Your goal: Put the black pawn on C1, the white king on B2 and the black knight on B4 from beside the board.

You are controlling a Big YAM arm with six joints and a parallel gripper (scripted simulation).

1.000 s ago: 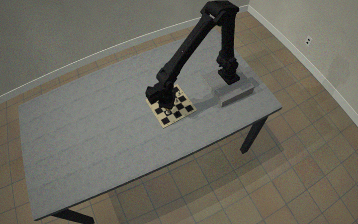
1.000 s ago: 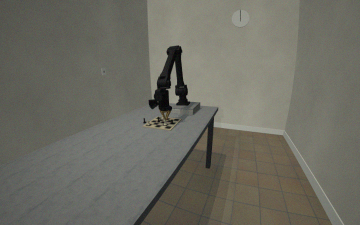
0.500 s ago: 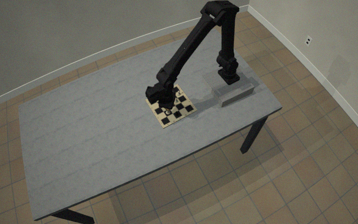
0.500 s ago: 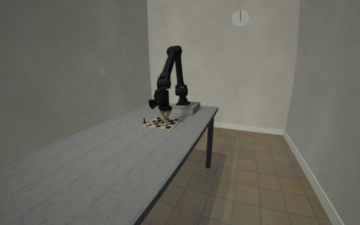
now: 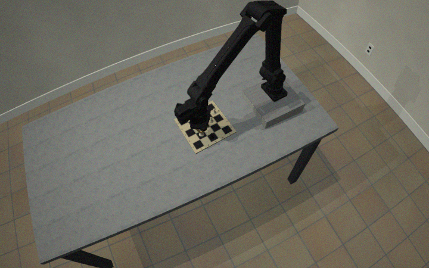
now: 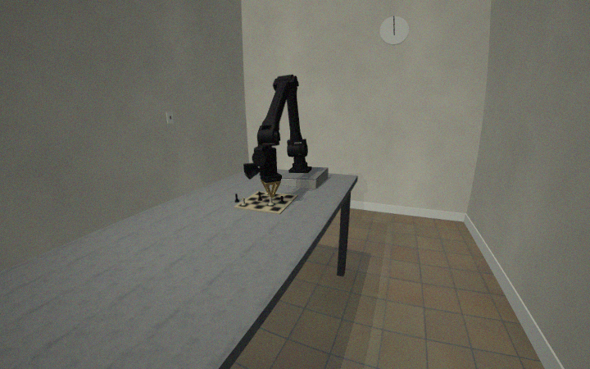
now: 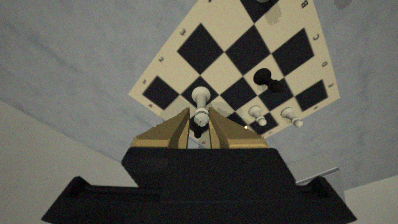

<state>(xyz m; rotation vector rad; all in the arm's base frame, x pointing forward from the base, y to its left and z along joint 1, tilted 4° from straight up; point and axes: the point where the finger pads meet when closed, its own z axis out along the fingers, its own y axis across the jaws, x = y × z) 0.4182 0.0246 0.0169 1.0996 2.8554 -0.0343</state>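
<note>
Right now my hand is 1 cm above the white king. Round my hand: chessboard 5 cm below, 4 cm to the right, 3 cm behind; black pawn 3 cm to the left, 3 cm below, 3 cm behind; black chess piece 8 cm to the right, 3 cm behind, 2 cm below.
</note>
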